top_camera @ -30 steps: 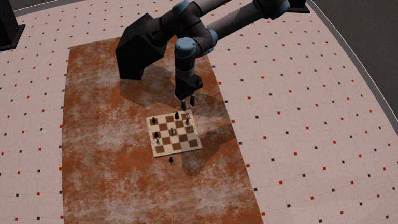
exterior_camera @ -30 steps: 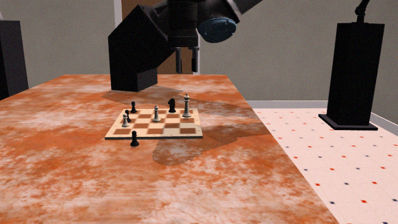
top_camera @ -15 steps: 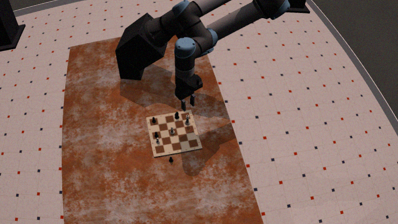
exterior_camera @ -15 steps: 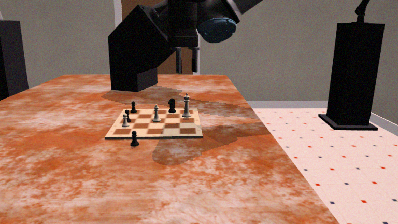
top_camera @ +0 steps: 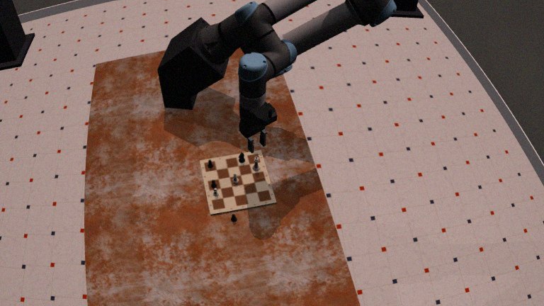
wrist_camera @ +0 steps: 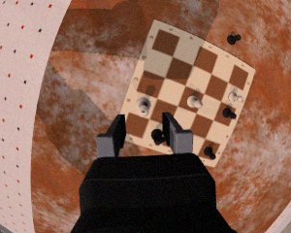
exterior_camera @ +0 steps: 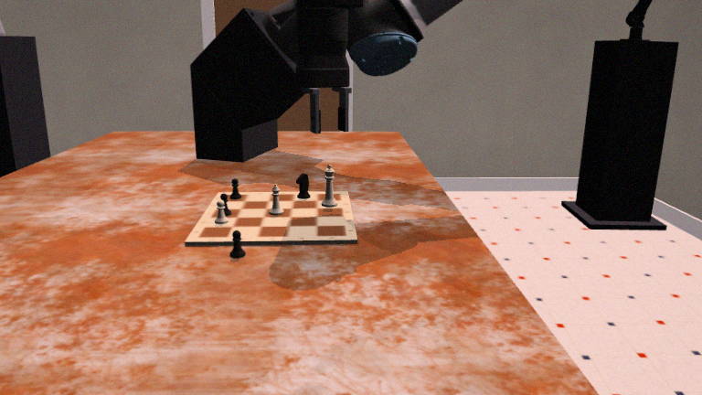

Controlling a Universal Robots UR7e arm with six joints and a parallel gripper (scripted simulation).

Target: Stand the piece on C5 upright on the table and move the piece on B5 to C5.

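Now: hand 100 mm above the white queen. Also, from my hand: black knight (120 mm below, 50 mm to the right, 40 mm behind); then chessboard (140 mm below, 70 mm to the right, 40 mm ahead); then white bishop (110 mm below, 80 mm to the right, 40 mm ahead).
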